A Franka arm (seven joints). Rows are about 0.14 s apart.
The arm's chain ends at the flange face. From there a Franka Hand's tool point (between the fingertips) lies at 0.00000 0.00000 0.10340 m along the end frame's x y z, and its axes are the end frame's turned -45 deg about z.
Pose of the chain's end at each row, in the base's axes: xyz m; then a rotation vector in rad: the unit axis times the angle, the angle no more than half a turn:
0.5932, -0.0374, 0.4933, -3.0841, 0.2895, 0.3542
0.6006, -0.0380, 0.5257, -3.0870, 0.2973, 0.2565
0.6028, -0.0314, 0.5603, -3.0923, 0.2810, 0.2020
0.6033, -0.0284, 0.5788, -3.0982, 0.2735, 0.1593
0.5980, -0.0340, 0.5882, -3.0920, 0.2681, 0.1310
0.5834, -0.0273, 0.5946, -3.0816, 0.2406, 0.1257
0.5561, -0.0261, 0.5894, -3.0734, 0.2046, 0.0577
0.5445, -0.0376, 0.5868, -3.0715, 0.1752, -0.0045
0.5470, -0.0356, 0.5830, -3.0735, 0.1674, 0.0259
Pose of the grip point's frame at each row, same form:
0.5702, -0.0328, 0.3926, -2.8833, -0.8891, 0.3049
0.5840, -0.0333, 0.4238, -2.9105, -0.8898, 0.2152
0.5897, -0.0271, 0.4578, -2.9211, -0.9103, 0.1663
0.5930, -0.0247, 0.4760, -2.9329, -0.9222, 0.1294
0.5896, -0.0296, 0.4852, -2.9321, -0.9270, 0.0992
0.5754, -0.0217, 0.4917, -2.9143, -0.9489, 0.0869
0.5527, -0.0196, 0.4863, -2.9090, -0.9842, 0.0174
0.5452, -0.0309, 0.4836, -2.9102, -1.0155, -0.0426
0.5456, -0.0290, 0.4798, -2.9022, -1.0210, -0.0134

